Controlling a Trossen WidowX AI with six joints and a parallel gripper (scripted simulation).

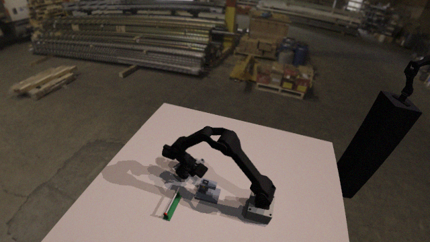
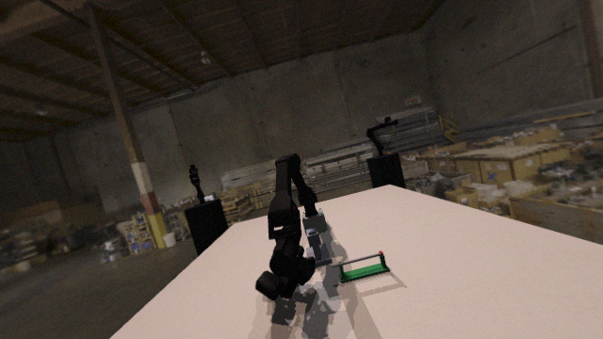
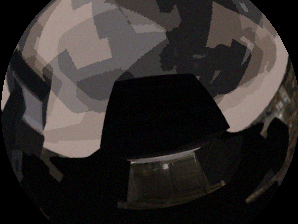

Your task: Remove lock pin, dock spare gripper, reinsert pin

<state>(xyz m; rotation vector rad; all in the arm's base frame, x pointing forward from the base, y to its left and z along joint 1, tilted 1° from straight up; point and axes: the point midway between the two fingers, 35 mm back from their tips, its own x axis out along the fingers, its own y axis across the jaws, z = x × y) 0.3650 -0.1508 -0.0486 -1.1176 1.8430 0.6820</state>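
Now: gripper tip 10 cm past the grey mount, 15 cm to the right of it and 4 cm below it. Also, from my gripper tip: green cradle (4 cm ahead, 26 cm to the left, 2 cm above); spare gripper (2 cm above).
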